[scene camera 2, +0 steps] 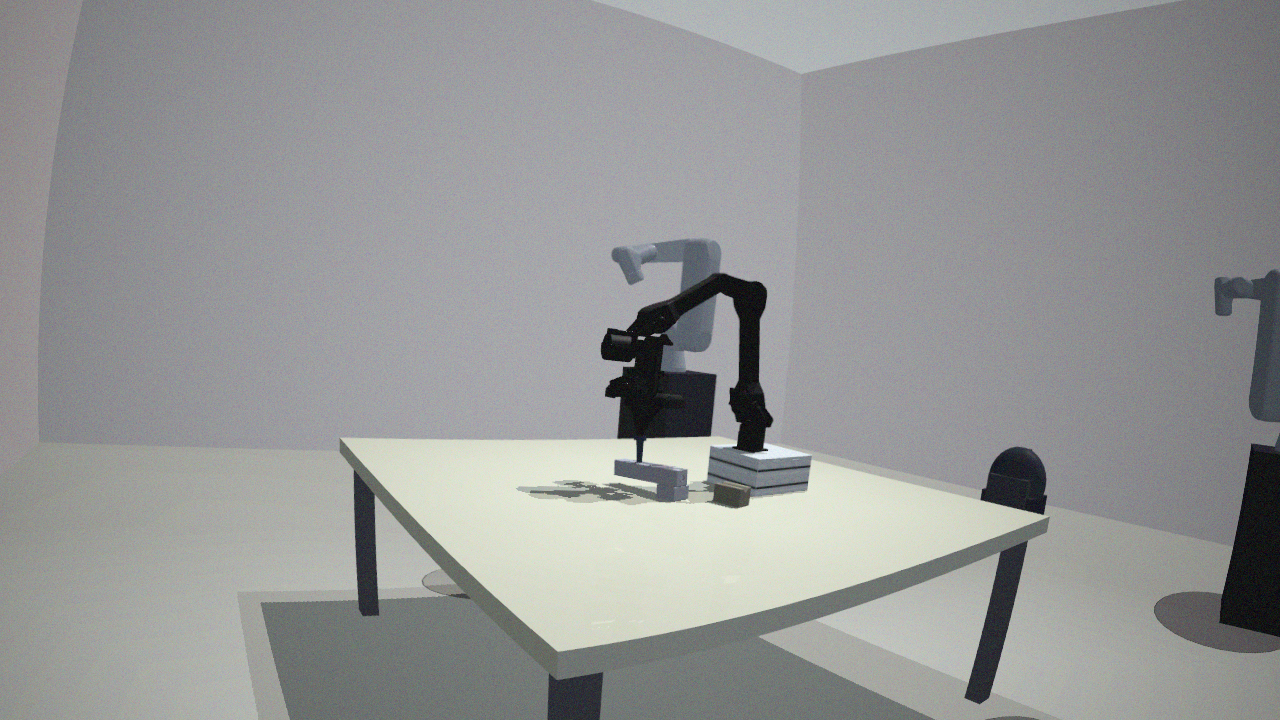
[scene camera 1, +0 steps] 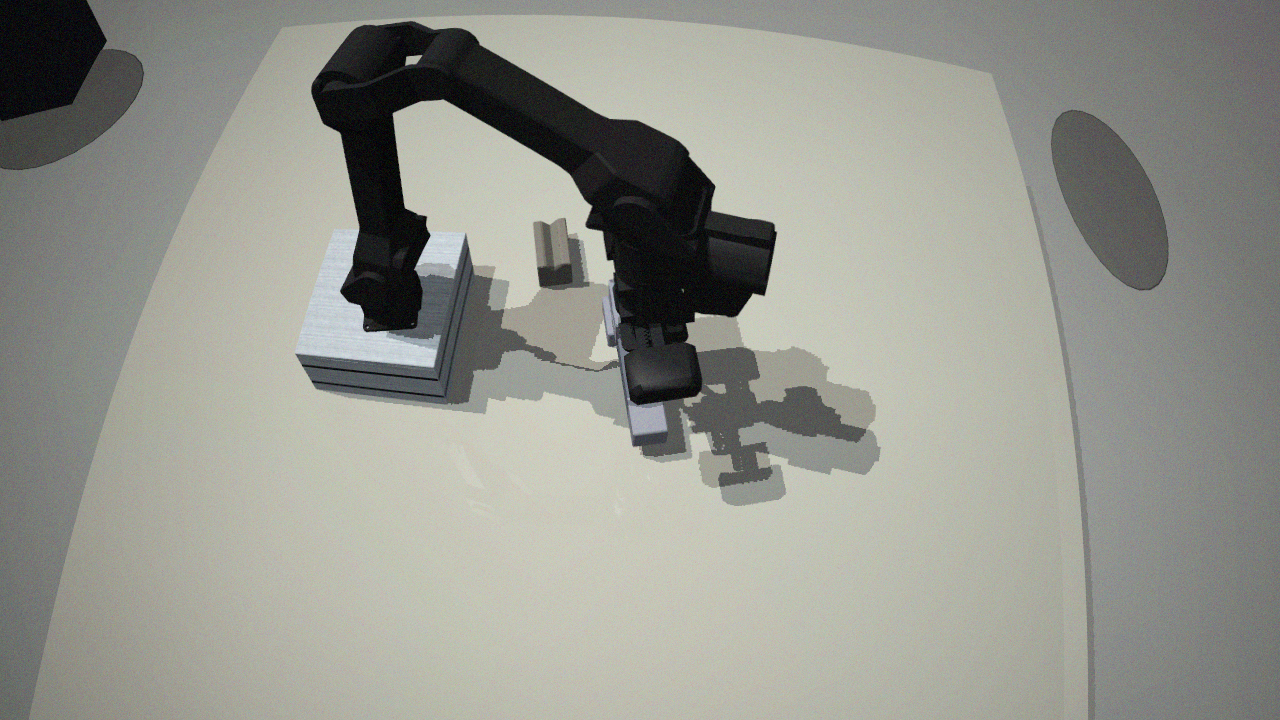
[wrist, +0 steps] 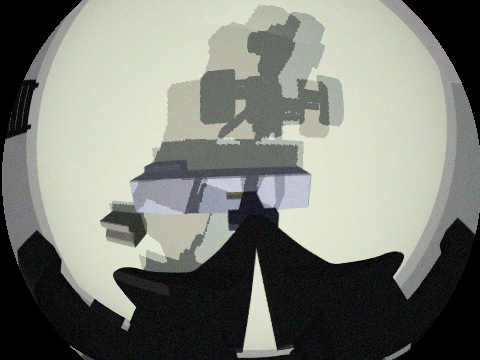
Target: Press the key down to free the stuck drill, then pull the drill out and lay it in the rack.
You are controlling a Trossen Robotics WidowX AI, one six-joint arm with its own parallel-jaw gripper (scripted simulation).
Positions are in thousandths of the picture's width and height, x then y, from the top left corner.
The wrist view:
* my gripper: 532, 615
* dark key: 522, 568
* v-grooved rack: 264, 635
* block: 351, 521
